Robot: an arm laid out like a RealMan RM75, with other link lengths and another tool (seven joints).
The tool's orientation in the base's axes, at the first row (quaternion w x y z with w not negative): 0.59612, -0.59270, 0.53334, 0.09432
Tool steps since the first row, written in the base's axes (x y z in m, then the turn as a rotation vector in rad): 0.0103, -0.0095, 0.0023, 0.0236, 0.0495, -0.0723; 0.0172, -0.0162, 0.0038, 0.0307, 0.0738, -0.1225; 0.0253, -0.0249, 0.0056, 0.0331, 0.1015, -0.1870; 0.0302, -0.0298, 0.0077, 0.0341, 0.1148, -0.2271
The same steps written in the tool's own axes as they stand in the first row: 0.0075, -0.0117, -0.0029, 0.0381, 0.0401, 0.0720; 0.0127, -0.0196, -0.0051, 0.0659, 0.0720, 0.1089; 0.0192, -0.0292, -0.0084, 0.1007, 0.1171, 0.1501; 0.0222, -0.0355, -0.0103, 0.1242, 0.1443, 0.1722
